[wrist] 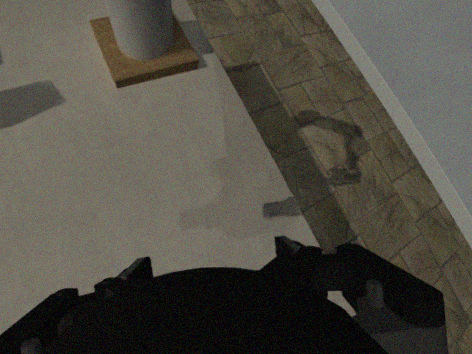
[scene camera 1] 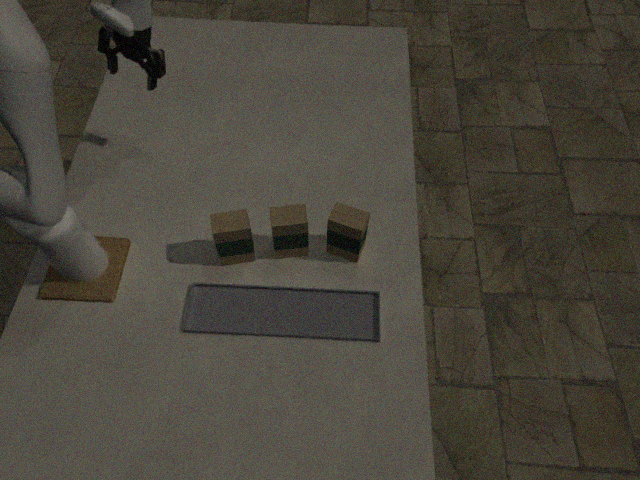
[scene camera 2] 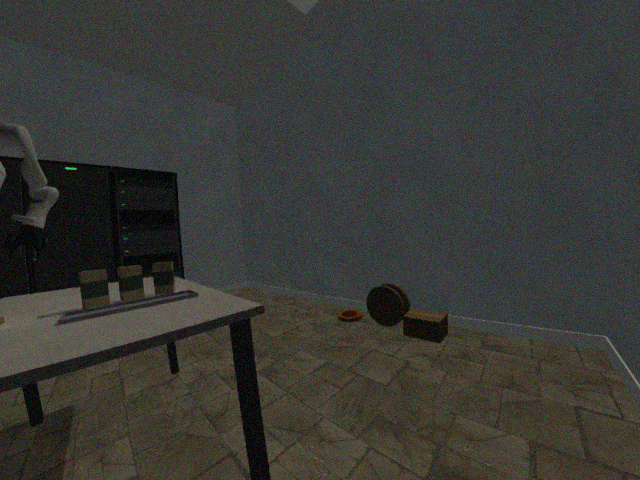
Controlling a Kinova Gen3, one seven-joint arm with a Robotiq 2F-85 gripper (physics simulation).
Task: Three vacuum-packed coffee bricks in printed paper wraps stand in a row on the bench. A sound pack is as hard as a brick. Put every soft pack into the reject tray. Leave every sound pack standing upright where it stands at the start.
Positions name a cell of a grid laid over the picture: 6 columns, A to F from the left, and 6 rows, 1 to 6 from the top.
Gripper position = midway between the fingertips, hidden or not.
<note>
In view: the gripper (scene camera 1: B2).
The gripper is seen too in the wrist view (wrist: C5).
</note>
